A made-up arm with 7 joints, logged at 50 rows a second.
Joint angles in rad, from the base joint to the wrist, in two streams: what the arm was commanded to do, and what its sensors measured. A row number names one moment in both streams.
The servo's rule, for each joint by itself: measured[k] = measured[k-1] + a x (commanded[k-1-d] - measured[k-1]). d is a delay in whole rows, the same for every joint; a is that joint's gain. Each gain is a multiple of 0.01, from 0.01 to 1. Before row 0 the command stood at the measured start. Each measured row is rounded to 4 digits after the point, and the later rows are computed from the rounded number. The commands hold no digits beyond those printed.
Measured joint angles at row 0:
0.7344, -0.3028, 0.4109, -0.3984, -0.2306, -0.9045, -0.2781
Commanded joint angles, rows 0 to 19:
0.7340, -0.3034, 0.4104, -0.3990, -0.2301, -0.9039, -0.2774
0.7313, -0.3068, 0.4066, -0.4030, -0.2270, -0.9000, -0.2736
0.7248, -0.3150, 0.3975, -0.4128, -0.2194, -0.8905, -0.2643
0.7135, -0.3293, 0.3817, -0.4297, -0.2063, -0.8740, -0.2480
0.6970, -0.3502, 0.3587, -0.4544, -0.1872, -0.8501, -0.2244
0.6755, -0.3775, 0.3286, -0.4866, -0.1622, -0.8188, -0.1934
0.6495, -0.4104, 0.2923, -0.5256, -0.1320, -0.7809, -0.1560
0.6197, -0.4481, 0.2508, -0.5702, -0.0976, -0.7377, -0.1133
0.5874, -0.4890, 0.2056, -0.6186, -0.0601, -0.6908, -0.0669
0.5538, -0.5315, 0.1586, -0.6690, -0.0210, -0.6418, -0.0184
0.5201, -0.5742, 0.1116, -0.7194, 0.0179, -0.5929, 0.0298
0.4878, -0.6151, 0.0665, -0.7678, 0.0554, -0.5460, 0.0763
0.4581, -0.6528, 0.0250, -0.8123, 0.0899, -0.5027, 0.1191
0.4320, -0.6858, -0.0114, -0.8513, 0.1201, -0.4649, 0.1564
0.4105, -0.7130, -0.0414, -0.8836, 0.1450, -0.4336, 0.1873
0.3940, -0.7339, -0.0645, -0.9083, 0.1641, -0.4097, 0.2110
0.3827, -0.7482, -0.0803, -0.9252, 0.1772, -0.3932, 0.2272
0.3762, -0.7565, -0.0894, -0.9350, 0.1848, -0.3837, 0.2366
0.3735, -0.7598, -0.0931, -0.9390, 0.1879, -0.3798, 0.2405
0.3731, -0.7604, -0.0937, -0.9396, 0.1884, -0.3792, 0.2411
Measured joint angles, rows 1 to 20:
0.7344, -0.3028, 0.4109, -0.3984, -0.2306, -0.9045, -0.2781
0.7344, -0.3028, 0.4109, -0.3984, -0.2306, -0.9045, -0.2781
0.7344, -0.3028, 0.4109, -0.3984, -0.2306, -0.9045, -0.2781
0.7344, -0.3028, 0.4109, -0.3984, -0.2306, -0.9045, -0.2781
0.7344, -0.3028, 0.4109, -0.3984, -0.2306, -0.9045, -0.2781
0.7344, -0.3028, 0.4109, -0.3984, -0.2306, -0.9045, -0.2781
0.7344, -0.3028, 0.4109, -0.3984, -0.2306, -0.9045, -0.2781
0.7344, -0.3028, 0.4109, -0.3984, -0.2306, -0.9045, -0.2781
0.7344, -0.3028, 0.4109, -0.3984, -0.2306, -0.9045, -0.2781
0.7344, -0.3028, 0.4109, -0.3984, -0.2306, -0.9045, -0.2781
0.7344, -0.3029, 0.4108, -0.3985, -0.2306, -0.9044, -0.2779
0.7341, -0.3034, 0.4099, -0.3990, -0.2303, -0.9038, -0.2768
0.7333, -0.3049, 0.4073, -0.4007, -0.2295, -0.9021, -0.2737
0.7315, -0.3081, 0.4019, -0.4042, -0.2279, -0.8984, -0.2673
0.7284, -0.3136, 0.3928, -0.4102, -0.2251, -0.8921, -0.2566
0.7236, -0.3219, 0.3793, -0.4194, -0.2207, -0.8826, -0.2408
0.7169, -0.3334, 0.3610, -0.4321, -0.2145, -0.8694, -0.2196
0.7082, -0.3483, 0.3379, -0.4487, -0.2063, -0.8523, -0.1930
0.6973, -0.3666, 0.3101, -0.4691, -0.1961, -0.8313, -0.1615
0.6844, -0.3880, 0.2783, -0.4931, -0.1838, -0.8067, -0.1257
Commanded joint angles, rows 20 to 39:
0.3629, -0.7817, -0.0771, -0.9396, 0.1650, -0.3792, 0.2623
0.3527, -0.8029, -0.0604, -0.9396, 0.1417, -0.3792, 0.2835
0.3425, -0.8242, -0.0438, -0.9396, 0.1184, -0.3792, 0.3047
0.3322, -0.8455, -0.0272, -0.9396, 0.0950, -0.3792, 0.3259
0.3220, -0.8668, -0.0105, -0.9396, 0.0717, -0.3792, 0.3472
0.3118, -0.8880, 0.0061, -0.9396, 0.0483, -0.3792, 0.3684
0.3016, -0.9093, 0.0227, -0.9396, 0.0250, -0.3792, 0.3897
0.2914, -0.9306, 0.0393, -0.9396, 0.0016, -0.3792, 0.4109
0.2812, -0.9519, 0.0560, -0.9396, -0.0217, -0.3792, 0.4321
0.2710, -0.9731, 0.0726, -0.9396, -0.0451, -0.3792, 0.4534
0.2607, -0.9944, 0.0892, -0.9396, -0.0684, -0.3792, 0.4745
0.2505, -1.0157, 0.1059, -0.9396, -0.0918, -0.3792, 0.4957
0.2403, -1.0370, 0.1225, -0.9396, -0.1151, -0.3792, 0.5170
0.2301, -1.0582, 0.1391, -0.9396, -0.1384, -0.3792, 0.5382
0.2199, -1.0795, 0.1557, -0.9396, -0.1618, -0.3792, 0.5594
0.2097, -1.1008, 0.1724, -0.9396, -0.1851, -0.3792, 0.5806
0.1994, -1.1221, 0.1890, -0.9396, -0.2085, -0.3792, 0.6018
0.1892, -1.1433, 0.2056, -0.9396, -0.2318, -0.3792, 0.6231
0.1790, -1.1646, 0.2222, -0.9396, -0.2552, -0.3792, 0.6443
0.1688, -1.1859, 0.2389, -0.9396, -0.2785, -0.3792, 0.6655
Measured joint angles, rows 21 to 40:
0.6696, -0.4122, 0.2433, -0.5203, -0.1697, -0.7789, -0.0868
0.6532, -0.4386, 0.2062, -0.5500, -0.1539, -0.7486, -0.0460
0.6356, -0.4664, 0.1681, -0.5815, -0.1368, -0.7166, -0.0047
0.6173, -0.4949, 0.1304, -0.6139, -0.1188, -0.6839, 0.0356
0.5987, -0.5233, 0.0943, -0.6463, -0.1003, -0.6514, 0.0735
0.5803, -0.5507, 0.0610, -0.6777, -0.0818, -0.6200, 0.1079
0.5625, -0.5764, 0.0313, -0.7074, -0.0637, -0.5905, 0.1377
0.5457, -0.5998, 0.0060, -0.7347, -0.0463, -0.5636, 0.1624
0.5302, -0.6206, -0.0148, -0.7592, -0.0299, -0.5397, 0.1819
0.5161, -0.6388, -0.0314, -0.7808, -0.0146, -0.5188, 0.1967
0.5023, -0.6574, -0.0410, -0.7999, -0.0020, -0.5007, 0.2131
0.4888, -0.6763, -0.0451, -0.8167, 0.0081, -0.4849, 0.2307
0.4756, -0.6955, -0.0448, -0.8314, 0.0158, -0.4712, 0.2492
0.4627, -0.7150, -0.0411, -0.8444, 0.0213, -0.4592, 0.2684
0.4500, -0.7347, -0.0347, -0.8558, 0.0248, -0.4488, 0.2881
0.4376, -0.7546, -0.0261, -0.8659, 0.0264, -0.4398, 0.3082
0.4254, -0.7747, -0.0159, -0.8747, 0.0263, -0.4319, 0.3286
0.4133, -0.7950, -0.0043, -0.8825, 0.0246, -0.4250, 0.3492
0.4014, -0.8154, 0.0084, -0.8894, 0.0214, -0.4190, 0.3699
0.3897, -0.8359, 0.0219, -0.8954, 0.0167, -0.4138, 0.3908

